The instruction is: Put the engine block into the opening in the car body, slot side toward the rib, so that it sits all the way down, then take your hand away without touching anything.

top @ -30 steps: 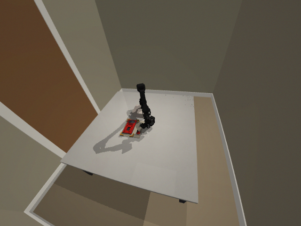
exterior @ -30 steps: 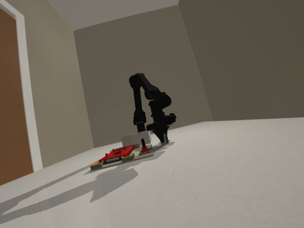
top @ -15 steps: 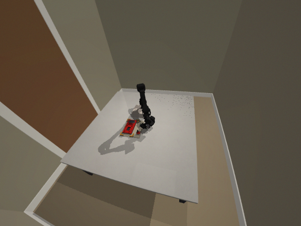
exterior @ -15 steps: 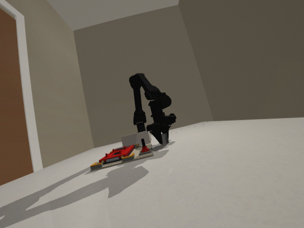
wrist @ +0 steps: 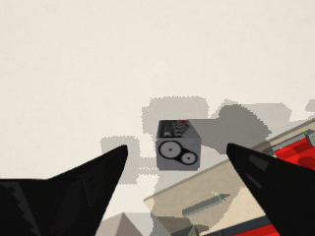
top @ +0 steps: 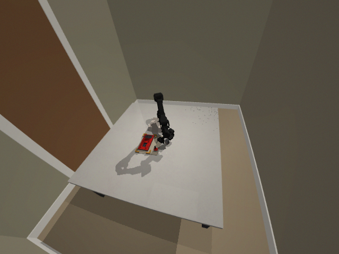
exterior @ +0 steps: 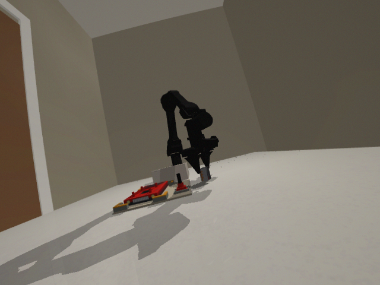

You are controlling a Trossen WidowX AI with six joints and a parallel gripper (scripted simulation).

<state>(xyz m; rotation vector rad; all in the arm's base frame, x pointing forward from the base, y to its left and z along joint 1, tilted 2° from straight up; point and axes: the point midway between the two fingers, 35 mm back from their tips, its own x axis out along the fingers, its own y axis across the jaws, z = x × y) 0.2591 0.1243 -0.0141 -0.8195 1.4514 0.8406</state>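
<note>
Now: gripper tip 1 cm above the engine block. Also, from my gripper tip: beige base board 5 cm ahead, 19 cm to the right, 2 cm below; then black upright post 10 cm ahead, 9 cm to the right.
</note>
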